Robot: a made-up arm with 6 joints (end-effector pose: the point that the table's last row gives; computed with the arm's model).
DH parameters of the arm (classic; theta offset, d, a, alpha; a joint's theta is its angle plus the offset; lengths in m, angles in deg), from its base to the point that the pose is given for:
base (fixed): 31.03 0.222 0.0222 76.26
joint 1: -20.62 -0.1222 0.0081 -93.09
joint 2: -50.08 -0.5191 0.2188 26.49
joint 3: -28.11 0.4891 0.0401 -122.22
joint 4: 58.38 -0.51 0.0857 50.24
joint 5: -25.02 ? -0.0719 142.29
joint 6: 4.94 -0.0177 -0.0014 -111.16
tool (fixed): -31.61 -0.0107 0 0
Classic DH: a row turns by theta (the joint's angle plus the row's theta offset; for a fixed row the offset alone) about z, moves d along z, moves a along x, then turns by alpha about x.
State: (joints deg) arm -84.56 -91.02 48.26 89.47 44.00 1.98
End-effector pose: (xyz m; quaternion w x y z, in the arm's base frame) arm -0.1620 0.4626 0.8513 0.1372 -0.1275 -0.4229 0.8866
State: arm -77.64 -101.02 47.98 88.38 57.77 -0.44
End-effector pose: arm -0.3164 0.5101 0.7956 0.0176 0.3051 0.3999 -0.8641
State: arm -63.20 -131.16 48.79 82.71 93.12 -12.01
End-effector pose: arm -0.6106 0.6309 0.4550 0.4319 0.6290 0.2510 -0.5957
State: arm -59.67 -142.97 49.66 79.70 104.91 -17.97
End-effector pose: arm -0.6478 0.6630 0.2890 0.5688 0.6564 0.1836 -0.4604
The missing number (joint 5, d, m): 0.1191
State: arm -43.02 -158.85 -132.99 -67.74 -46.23 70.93
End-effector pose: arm 0.0908 0.3664 0.2292 0.5807 -0.0731 -0.7779 0.2286
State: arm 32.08 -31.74 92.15 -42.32 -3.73 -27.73
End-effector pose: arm -0.0436 -0.5075 0.4146 0.8638 -0.1661 -0.2827 -0.3826
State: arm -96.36 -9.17 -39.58 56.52 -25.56 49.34
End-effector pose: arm 0.1298 0.1482 0.6261 0.4793 0.7292 -0.2566 0.4156
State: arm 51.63 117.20 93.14 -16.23 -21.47 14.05
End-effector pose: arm 0.0866 0.7213 0.4317 0.5461 0.1281 -0.4829 0.6724
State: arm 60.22 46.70 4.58 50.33 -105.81 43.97
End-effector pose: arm 0.4234 -0.3477 0.2760 0.3149 -0.4600 -0.6768 -0.4808
